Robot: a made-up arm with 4 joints. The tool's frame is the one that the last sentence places.
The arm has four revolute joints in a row. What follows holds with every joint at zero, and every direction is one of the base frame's. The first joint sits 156.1 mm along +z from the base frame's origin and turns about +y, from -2.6 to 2.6 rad. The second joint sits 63 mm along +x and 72.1 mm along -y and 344.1 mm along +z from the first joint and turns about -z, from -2.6 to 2.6 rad. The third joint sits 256.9 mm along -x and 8.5 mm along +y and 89.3 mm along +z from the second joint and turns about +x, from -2.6 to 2.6 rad. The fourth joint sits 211.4 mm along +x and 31.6 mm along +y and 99 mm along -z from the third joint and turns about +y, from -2.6 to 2.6 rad. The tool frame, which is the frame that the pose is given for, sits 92.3 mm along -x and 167.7 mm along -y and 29.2 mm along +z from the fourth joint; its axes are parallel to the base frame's.
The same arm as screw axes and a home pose.
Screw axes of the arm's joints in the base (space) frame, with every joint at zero. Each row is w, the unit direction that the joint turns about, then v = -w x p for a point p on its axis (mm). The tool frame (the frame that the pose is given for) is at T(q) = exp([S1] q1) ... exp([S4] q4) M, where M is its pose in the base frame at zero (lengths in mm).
S1: w 0 1 0 v -156.1 0 0
S2: w 0 0 -1 v 72.1 63 0
S3: w 1 0 0 v 0 589.5 63.6
S4: w 0 1 0 v -490.5 0 17.5
M: xyz -74.8 -199.7 519.7 (mm) rpy 0 0 0 (rad, as in URDF)
Joint limits (rad, base to tool): -2.6..2.6 -2.6..2.6 -2.6..2.6 -2.6..2.6

